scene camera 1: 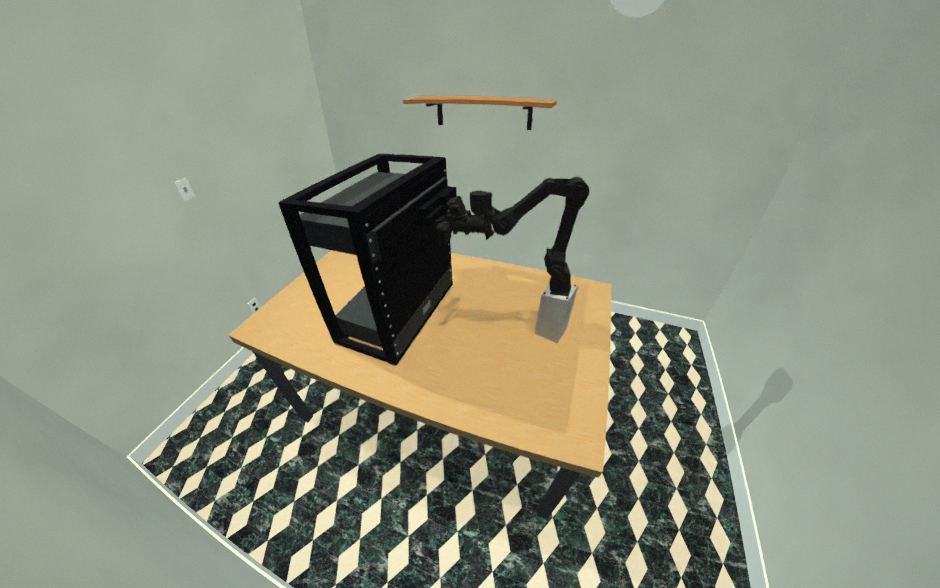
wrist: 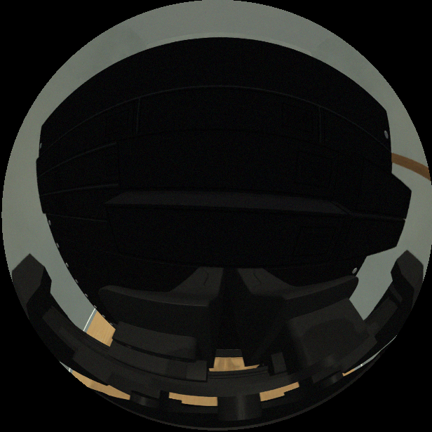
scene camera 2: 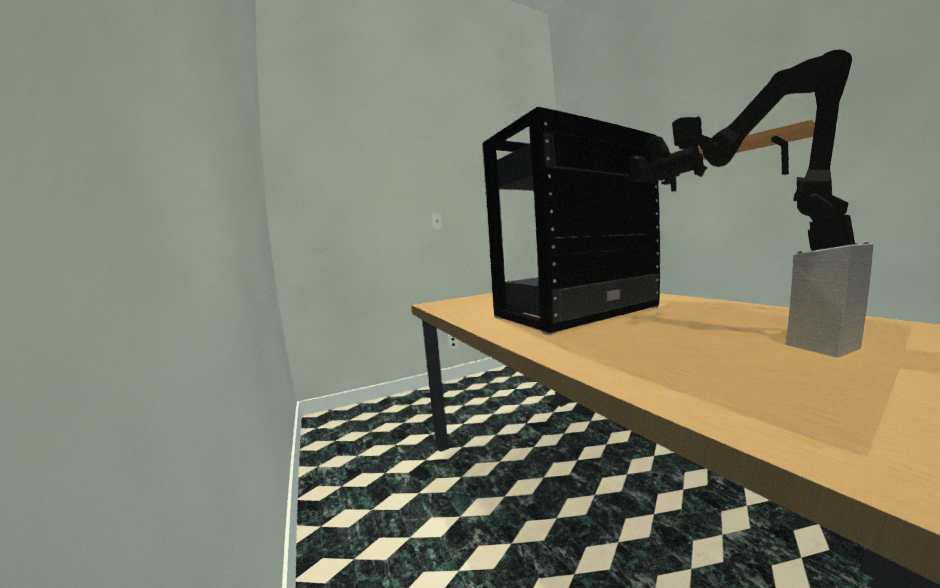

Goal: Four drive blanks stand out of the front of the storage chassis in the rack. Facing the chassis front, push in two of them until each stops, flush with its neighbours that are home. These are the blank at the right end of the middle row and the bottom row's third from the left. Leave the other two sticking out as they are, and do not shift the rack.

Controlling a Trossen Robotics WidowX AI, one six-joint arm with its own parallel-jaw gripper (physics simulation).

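Frame: origin at the arm's base, x ahead, y left, z up, level; centimetres.
Seen in the pictures: gripper, between the fingertips: (scene camera 2: 626, 179); arm's base, origin of its link: (scene camera 1: 560, 290) (scene camera 2: 834, 248).
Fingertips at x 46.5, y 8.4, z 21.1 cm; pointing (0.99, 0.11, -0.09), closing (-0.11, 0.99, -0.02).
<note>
Offsets run from my fingertips to a thing's top centre. "spot": to the spot under its first point. Level surfaces: height alone.
The black storage chassis {spot: dx -0.7, dy +15.1, dz +7.0 cm} (scene camera 2: 589, 149) (wrist: 225, 110) sits high in the rack {dx +15.2, dy +6.3, dz +16.7 cm} (scene camera 1: 379, 298) (scene camera 2: 545, 242). In the wrist view a wide blank (wrist: 215, 235) sticks out at the centre, its top face a lighter strip. More blank ends (wrist: 382, 232) jut past the rack's right edge. The fronts are nearly black, so exact rows and depths are hard to tell. My gripper (scene camera 1: 442, 226) (scene camera 2: 636, 168) (wrist: 224, 250) is shut and empty, its tips at the chassis front just below the centre blank in the wrist view. Whether they touch is hidden.
The rack stands on the wooden table {dz -41.9 cm} (scene camera 1: 499, 360) (scene camera 2: 693, 360). The arm's grey pedestal (scene camera 1: 555, 315) (scene camera 2: 824, 305) stands opposite its front. Lower in the rack is a grey panel {dx +1.8, dy +5.6, dz -29.8 cm} (scene camera 2: 582, 299) with a small label. A wooden wall shelf (scene camera 1: 485, 101) (scene camera 2: 783, 133) hangs behind.
</note>
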